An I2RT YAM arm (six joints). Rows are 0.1 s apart.
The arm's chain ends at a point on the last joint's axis. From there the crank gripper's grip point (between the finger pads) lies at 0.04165 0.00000 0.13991 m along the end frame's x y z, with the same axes.
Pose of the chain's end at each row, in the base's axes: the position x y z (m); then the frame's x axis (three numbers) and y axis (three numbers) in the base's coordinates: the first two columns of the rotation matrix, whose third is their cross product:
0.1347, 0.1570, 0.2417, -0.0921, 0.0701, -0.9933, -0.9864, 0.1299, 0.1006
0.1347, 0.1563, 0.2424, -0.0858, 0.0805, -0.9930, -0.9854, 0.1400, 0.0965
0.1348, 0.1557, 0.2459, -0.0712, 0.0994, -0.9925, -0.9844, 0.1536, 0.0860
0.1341, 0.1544, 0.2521, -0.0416, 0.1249, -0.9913, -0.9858, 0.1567, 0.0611
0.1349, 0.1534, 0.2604, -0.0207, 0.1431, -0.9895, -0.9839, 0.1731, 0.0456
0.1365, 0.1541, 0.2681, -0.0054, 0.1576, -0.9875, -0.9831, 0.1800, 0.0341
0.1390, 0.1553, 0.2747, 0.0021, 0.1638, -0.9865, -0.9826, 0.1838, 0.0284
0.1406, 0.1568, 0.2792, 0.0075, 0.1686, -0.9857, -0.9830, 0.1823, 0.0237
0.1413, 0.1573, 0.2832, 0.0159, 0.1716, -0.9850, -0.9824, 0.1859, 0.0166
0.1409, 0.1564, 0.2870, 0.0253, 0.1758, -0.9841, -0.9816, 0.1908, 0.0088
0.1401, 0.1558, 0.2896, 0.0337, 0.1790, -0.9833, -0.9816, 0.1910, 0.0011
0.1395, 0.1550, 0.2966, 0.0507, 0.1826, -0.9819, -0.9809, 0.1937, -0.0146
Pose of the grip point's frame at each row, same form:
0.1499, 0.2983, 0.2083, -0.0921, 0.0701, -0.9933, -0.9864, 0.1299, 0.1006
0.1517, 0.2977, 0.2105, -0.0858, 0.0805, -0.9930, -0.9854, 0.1400, 0.0965
0.1544, 0.2974, 0.2167, -0.0712, 0.0994, -0.9925, -0.9844, 0.1536, 0.0860
0.1552, 0.2967, 0.2271, -0.0416, 0.1249, -0.9913, -0.9858, 0.1567, 0.0611
0.1589, 0.2957, 0.2384, -0.0207, 0.1431, -0.9895, -0.9839, 0.1731, 0.0456
0.1619, 0.2965, 0.2485, -0.0054, 0.1576, -0.9875, -0.9831, 0.1800, 0.0341
0.1651, 0.2977, 0.2562, 0.0021, 0.1638, -0.9865, -0.9826, 0.1838, 0.0284
0.1666, 0.2994, 0.2615, 0.0075, 0.1686, -0.9857, -0.9830, 0.1823, 0.0237
0.1680, 0.2998, 0.2662, 0.0159, 0.1716, -0.9850, -0.9824, 0.1859, 0.0166
0.1684, 0.2988, 0.2708, 0.0253, 0.1758, -0.9841, -0.9816, 0.1908, 0.0088
0.1678, 0.2983, 0.2741, 0.0337, 0.1790, -0.9833, -0.9816, 0.1910, 0.0011
0.1678, 0.2975, 0.2821, 0.0507, 0.1826, -0.9819, -0.9809, 0.1937, -0.0146

